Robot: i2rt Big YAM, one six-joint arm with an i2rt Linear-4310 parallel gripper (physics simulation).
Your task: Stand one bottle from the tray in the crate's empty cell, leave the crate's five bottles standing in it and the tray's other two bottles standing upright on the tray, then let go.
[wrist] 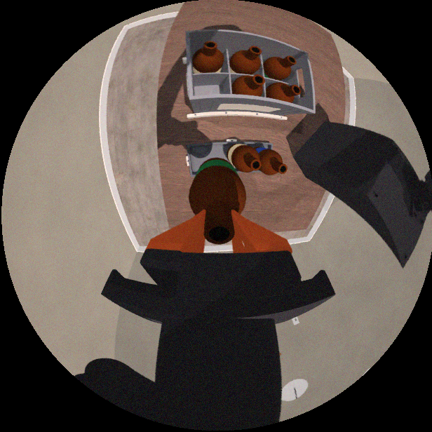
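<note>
My gripper [218, 214] is shut on the neck of a brown bottle with a green label [217, 192], held upright above the table, in front of the tray. The grey tray [194, 165] holds two brown bottles, one with a cream label [245, 158] and one with a blue label [270, 162]; both stand upright. The grey crate [200, 105] is at the top of the view. Five brown bottles [208, 60] [245, 62] [278, 68] [247, 86] [281, 93] stand in it. Its empty cell [209, 86] is the near left one. The held bottle's base is hidden.
A white strip [237, 115] lies on the wooden table [260, 127] between the crate and the tray. A dark arm part [360, 165] shows at the right. A greyish band [132, 125] runs along the left side, inside a white edge.
</note>
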